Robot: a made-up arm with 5 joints.
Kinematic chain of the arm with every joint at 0, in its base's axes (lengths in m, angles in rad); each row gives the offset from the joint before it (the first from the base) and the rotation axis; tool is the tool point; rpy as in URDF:
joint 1: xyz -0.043 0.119 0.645 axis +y
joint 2: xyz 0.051 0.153 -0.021 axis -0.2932 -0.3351 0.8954
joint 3: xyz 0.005 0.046 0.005 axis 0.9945 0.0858 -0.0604
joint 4: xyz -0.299 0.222 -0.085 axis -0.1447 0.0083 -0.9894
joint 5: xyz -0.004 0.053 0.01 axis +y
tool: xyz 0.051 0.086 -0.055 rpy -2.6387 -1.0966 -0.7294
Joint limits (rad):
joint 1: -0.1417..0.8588
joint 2: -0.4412..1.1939
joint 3: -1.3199..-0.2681
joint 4: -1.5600..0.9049
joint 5: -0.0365..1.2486
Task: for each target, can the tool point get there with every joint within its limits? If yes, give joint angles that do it. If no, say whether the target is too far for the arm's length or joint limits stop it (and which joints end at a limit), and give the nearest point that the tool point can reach.
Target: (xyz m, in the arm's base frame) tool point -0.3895 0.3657 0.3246
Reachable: yes | joints 0.2395 -0.2270 -1.2039 0.0884 1.0969
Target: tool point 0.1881 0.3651 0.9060
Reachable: no: joint limits stop it (at a limit: joint 1, joint 2, joint 3, joint 4, joint 5) | nearest point -0.0336 0.6013 0.4744 | short by 0.540 m
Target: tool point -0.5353 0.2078 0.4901
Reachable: yes | joints 0.7638 0.6028 -0.7436 -0.3531 0.8374
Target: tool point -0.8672 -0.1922 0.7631
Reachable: no: too far | nearest point -0.5229 0.0388 0.6317 | short by 0.435 m
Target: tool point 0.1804 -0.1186 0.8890
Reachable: no: joint limits stop it (at a limit: joint 1, joint 2, joint 3, joint 4, joint 5) | nearest point 0.0375 -0.1580 0.4084 | short by 0.503 m
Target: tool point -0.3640 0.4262 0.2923
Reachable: yes | joints 0.1318 -0.0697 -0.9075 -0.1767 0.8831
